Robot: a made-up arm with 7 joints.
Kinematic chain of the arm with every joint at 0, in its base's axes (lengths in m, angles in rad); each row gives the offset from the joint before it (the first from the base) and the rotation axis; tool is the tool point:
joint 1: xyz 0 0.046 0 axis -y
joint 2: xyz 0 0.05 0 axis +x
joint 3: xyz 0 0 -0.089 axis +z
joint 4: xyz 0 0 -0.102 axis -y
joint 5: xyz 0 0 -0.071 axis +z
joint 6: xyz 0 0 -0.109 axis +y
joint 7: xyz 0 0 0 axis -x
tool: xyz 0 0 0
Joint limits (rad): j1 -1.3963..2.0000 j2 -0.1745..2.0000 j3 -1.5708..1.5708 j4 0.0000..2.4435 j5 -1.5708..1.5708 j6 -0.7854..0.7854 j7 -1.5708..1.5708
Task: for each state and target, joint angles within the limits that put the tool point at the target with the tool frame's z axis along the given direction. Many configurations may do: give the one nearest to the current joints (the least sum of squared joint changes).
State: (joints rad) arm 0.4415 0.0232 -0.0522 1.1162 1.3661 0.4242 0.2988
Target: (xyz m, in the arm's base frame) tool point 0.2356 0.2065 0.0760 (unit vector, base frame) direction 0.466 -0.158 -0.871
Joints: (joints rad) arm 1.1860 0.1359 0.4851 1.5037 1.5708 0.1036 0.8853
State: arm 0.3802 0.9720 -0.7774 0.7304 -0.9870 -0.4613 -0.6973
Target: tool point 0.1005 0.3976 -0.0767 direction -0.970 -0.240 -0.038
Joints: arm 0.3281 1.6630 -1.0817 0.9841 -0.4182 0.1211 -0.7867
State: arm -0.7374 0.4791 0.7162 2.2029 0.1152 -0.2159 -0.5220
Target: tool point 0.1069 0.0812 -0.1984 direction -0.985 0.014 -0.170
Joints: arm -0.3700 0.0962 -0.1664 1.8337 0.0051 -0.2872 -0.1765
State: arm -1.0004 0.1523 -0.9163 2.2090 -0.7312 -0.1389 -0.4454
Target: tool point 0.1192 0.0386 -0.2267 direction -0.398 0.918 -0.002
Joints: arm -0.0344 0.3364 -0.7881 1.5706 -0.9234 -0.4689 -0.0575
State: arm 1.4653 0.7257 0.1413 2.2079 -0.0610 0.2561 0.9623
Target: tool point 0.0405 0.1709 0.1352 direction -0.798 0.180 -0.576
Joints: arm 1.4461 1.1129 0.0871 2.2530 -0.3757 0.4555 1.1454
